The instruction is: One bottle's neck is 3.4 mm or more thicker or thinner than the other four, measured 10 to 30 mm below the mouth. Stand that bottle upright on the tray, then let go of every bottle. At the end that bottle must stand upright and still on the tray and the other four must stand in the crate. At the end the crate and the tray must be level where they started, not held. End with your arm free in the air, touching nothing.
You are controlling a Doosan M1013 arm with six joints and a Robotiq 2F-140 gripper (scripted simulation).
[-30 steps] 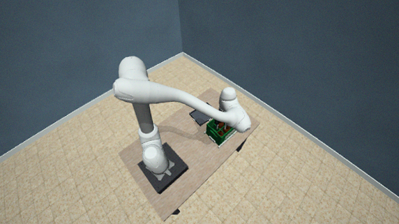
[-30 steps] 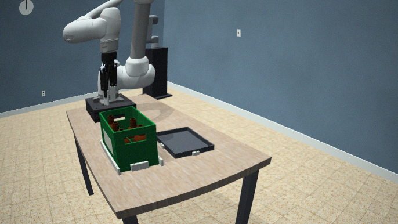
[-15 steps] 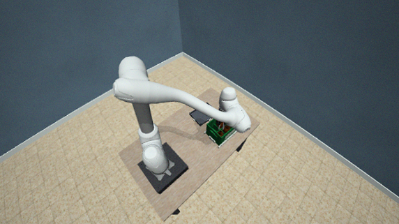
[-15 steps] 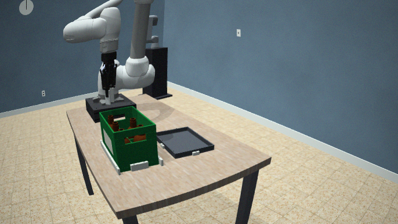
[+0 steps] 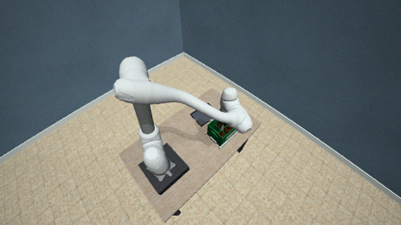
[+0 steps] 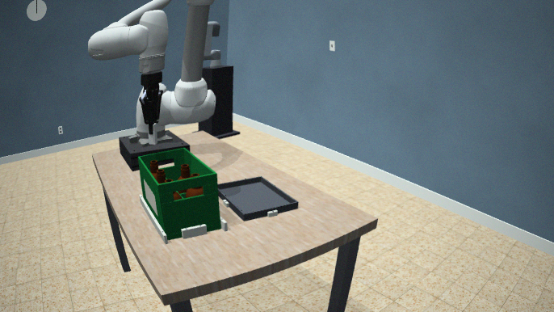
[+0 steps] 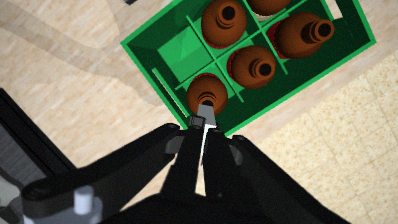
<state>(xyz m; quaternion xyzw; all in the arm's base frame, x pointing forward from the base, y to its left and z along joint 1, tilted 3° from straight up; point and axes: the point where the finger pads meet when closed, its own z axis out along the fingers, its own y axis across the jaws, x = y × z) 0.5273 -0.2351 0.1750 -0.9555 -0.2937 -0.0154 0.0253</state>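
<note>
Right now the brown bottle is 190 mm ahead of my hand, 50 mm to the left of it and 170 mm below it. Also, from my hand: dark tray 160 mm ahead, 290 mm to the left, 240 mm below; green crate 100 mm ahead, 20 mm to the left, 170 mm below.
</note>
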